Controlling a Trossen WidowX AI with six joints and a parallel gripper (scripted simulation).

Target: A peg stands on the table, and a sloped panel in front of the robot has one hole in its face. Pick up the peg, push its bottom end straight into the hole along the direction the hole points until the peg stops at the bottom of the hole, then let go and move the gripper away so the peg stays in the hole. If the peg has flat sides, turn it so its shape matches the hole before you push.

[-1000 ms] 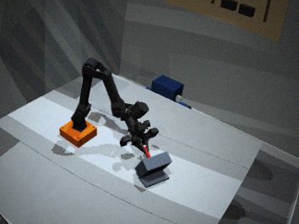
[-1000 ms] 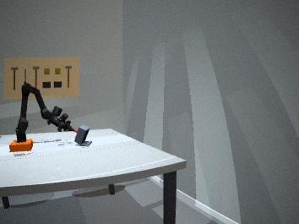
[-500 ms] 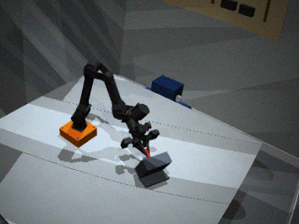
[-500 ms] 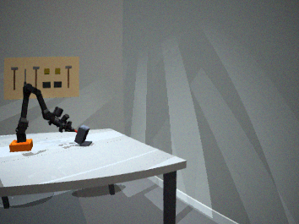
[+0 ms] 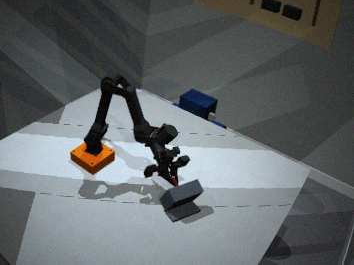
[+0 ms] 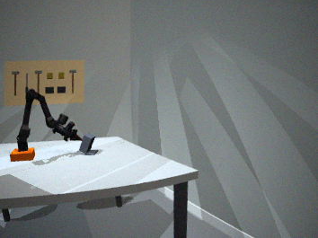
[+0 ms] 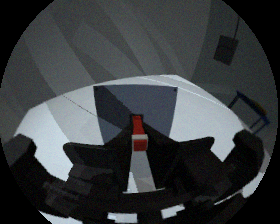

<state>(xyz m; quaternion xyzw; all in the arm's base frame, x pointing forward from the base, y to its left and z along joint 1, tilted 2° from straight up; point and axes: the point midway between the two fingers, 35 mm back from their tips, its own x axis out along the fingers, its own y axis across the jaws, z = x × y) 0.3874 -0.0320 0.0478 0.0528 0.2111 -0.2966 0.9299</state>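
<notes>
Now: gripper tip 10 mm past the thin red peg, 10 mm to the right of it and 10 mm below it. The rest, counted from my gripper tip: sloped grey-blue panel 30 mm ahead, 20 mm to the right, 20 mm below.
</notes>
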